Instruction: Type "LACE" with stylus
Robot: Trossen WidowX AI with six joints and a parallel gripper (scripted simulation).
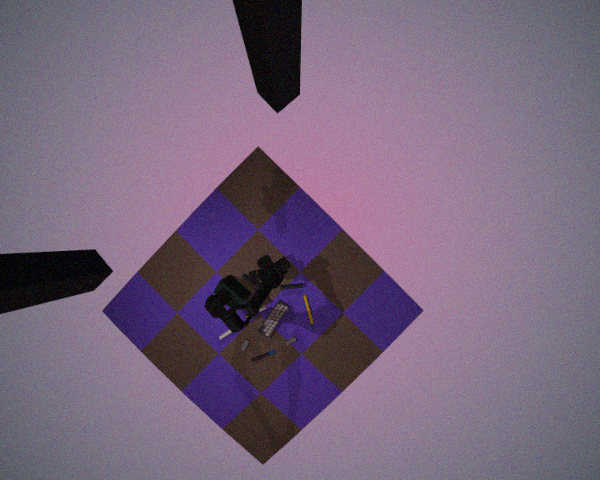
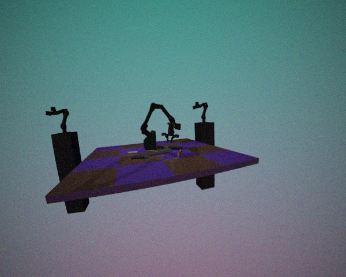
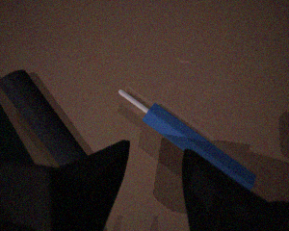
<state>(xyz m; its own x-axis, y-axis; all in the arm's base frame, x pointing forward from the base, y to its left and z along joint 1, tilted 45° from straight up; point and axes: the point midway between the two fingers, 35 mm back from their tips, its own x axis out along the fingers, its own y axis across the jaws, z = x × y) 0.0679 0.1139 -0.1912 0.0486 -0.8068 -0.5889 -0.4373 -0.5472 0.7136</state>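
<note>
Right now my gripper tip is 4 cm above the blue stylus. The rest, counted from my gripper tip: yellow pencil 30 cm ahead, 4 cm below, 2 cm to the left; e key 21 cm ahead, 13 cm to the right, 4 cm below; white marker 21 cm to the right, 12 cm ahead, 4 cm below.
</note>
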